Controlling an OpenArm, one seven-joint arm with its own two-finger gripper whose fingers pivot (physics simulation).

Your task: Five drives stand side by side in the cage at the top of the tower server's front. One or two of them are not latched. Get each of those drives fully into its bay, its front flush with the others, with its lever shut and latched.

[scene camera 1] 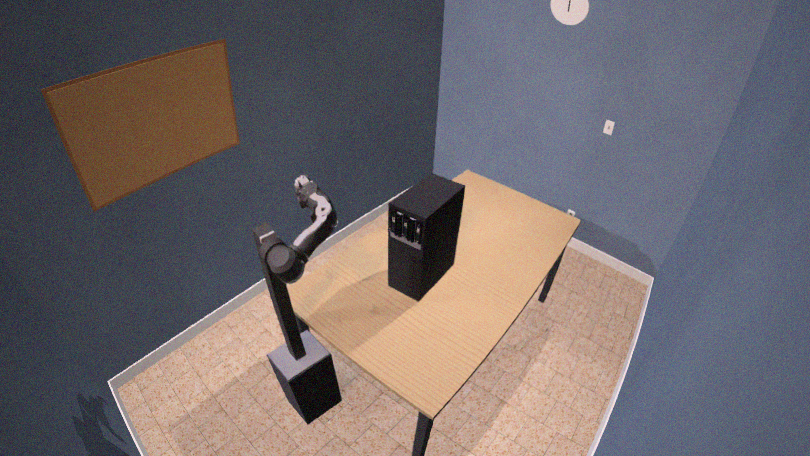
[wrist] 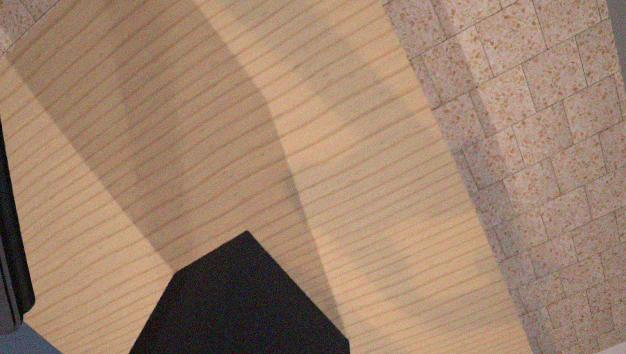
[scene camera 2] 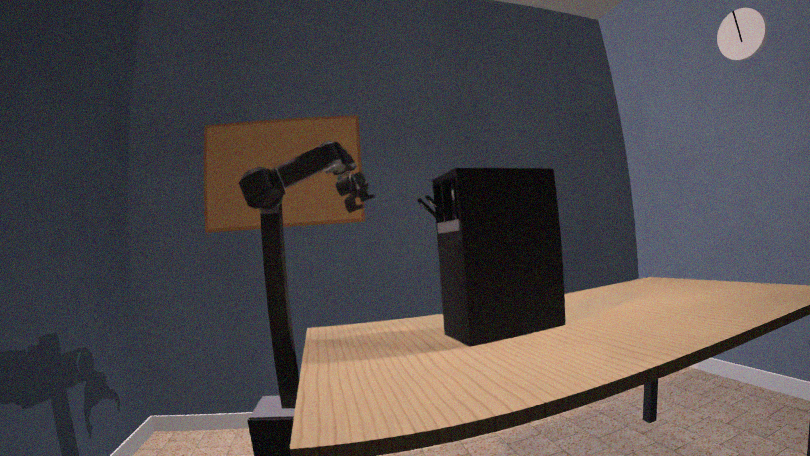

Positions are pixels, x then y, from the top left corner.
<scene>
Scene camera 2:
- my gripper: 362, 204
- black tower server: 501, 275
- arm's post: 272, 232
</scene>
